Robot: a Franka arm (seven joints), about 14 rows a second.
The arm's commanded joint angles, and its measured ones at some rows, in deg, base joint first. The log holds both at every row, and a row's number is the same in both.
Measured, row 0:
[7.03 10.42 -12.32 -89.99 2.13 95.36 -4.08]
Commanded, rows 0 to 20:
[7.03 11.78 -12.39 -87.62 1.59 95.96 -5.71]
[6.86 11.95 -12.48 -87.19 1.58 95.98 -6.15]
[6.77 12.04 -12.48 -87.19 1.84 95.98 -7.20]
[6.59 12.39 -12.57 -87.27 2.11 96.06 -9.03]
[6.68 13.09 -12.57 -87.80 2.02 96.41 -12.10]
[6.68 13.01 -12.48 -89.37 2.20 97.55 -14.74]
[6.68 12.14 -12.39 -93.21 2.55 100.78 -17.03]
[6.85 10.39 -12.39 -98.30 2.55 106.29 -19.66]
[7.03 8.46 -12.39 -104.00 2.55 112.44 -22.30]
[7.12 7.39 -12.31 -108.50 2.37 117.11 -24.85]
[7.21 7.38 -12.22 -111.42 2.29 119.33 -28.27]
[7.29 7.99 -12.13 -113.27 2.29 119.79 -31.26]
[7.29 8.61 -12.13 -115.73 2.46 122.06 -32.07]
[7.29 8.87 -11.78 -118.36 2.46 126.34 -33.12]
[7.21 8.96 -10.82 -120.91 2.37 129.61 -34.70]
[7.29 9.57 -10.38 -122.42 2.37 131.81 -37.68]
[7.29 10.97 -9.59 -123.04 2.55 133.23 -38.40]
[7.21 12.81 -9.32 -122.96 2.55 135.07 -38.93]
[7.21 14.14 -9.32 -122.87 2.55 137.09 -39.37]
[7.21 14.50 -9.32 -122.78 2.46 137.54 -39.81]
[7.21 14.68 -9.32 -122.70 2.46 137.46 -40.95]
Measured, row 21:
[7.18 14.37 -9.12 -122.46 2.18 136.14 -38.16]
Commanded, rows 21 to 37:
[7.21 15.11 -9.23 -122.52 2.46 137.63 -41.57]
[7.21 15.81 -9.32 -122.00 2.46 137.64 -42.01]
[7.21 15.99 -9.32 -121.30 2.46 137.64 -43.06]
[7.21 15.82 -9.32 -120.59 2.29 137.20 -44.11]
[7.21 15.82 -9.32 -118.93 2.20 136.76 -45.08]
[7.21 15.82 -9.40 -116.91 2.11 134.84 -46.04]
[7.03 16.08 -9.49 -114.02 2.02 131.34 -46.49]
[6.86 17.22 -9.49 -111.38 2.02 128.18 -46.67]
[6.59 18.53 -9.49 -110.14 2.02 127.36 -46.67]
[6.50 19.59 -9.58 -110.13 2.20 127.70 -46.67]
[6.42 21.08 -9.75 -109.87 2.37 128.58 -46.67]
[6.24 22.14 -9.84 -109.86 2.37 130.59 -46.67]
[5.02 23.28 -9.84 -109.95 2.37 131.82 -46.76]
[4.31 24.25 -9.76 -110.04 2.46 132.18 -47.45]
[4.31 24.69 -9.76 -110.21 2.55 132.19 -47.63]
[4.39 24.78 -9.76 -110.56 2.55 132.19 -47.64]
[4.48 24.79 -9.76 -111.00 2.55 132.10 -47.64]
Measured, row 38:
[4.43 24.40 -9.78 -111.87 2.18 132.52 -46.49]
